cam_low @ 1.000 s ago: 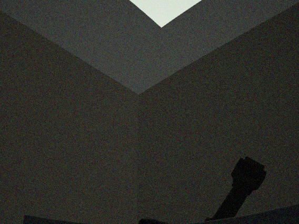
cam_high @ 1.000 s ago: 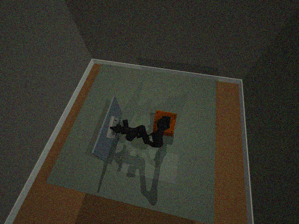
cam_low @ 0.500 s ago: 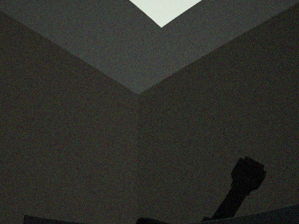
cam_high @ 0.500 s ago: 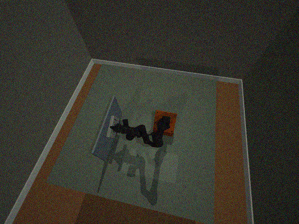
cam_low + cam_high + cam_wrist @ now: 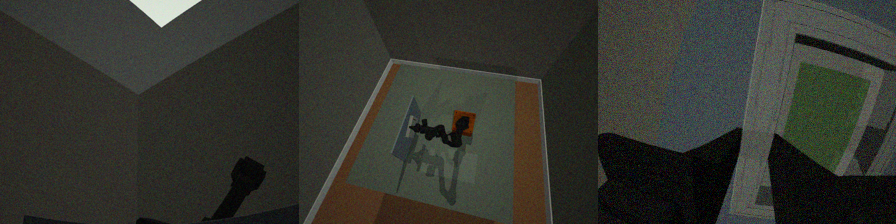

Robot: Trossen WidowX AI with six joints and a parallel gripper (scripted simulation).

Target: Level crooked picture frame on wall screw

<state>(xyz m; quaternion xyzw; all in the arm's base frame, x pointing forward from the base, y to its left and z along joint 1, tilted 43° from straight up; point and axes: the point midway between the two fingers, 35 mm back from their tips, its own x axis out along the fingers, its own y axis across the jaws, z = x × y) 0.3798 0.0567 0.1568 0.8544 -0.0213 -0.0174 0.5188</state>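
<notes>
My gripper tip is 5 cm above the picture frame, 2 cm to the left of it and 1 cm short of it. Round my gripper tip: wall panel 7 cm below, 2 cm ahead.
</notes>
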